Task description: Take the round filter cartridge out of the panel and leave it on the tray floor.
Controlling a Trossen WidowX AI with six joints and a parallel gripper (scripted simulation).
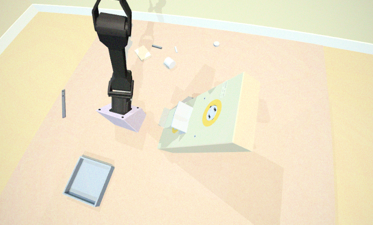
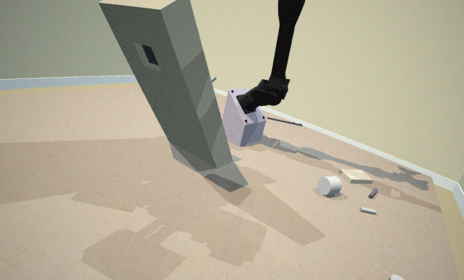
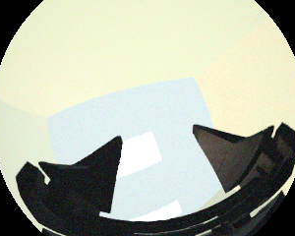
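My gripper tip is now 35 cm short of the round filter cartridge, 41 cm to the left of it and 54 cm above it. Also, from my gripper tip: small grey bar (6 cm behind, 3 cm to the left, 81 cm below); tan block (12 cm behind, 3 cm to the right, 80 cm below); grey tray (8 cm behind, 70 cm to the right, 80 cm below).
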